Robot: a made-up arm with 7 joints. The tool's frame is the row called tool.
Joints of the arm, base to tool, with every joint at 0 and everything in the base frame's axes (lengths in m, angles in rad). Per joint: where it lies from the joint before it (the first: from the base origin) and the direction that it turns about. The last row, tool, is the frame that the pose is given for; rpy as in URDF.
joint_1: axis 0 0 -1 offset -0.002 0.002 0.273
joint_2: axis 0 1 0 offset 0.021 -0.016 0.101
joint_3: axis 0 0 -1 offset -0.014 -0.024 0.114
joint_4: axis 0 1 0 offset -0.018 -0.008 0.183
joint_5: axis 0 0 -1 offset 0.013 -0.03 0.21
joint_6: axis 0 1 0 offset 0.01 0.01 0.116
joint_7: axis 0 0 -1 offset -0.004 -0.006 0.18
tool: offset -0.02 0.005 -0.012 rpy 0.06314 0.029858 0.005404
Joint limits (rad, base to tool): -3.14..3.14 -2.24..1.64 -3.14..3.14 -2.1..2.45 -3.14..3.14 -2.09..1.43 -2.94..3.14
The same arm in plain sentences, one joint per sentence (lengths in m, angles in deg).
The arm has seven revolute joints in a row. What follows holds with every joint at zero, and every direction is one of the base frame's.
The first joint is mounted 0.002 m along -x and 0.002 m along +y and 0.273 m along +z from the base frame's origin and rotates about -z, from -179.91 to 179.91 deg.
The second joint is mounted 0.021 m along +x and 0.016 m along -y and 0.101 m along +z from the first joint and rotates about +y, from -128.34 to 93.97 deg.
The third joint is mounted 0.014 m along -x and 0.024 m along -y and 0.114 m along +z from the second joint and rotates about -z, from -179.91 to 179.91 deg.
The fourth joint is mounted 0.018 m along -x and 0.008 m along -y and 0.183 m along +z from the third joint and rotates about +y, from -120.32 to 140.37 deg.
The fifth joint is mounted 0.013 m along +x and 0.03 m along -y and 0.21 m along +z from the fourth joint and rotates about -z, from -179.91 to 179.91 deg.
The sixth joint is mounted 0.01 m along +x and 0.01 m along +y and 0.116 m along +z from the fifth joint and rotates about +y, from -119.75 to 81.93 deg.
The seventh joint is mounted 0.004 m along -x and 0.006 m along -y and 0.18 m along +z from the sixth joint and rotates about -z, from -168.45 to 179.91 deg.
The tool frame, which is the frame that the pose is given for, is mounted 0.02 m along -x and 0.005 m along +y and 0.012 m along -z from the seventh joint; its axes are the base frame's turned by roll 3.62, pitch 1.71 and yaw 0.31 deg (as in URDF: about the fixed x, then y, then z).

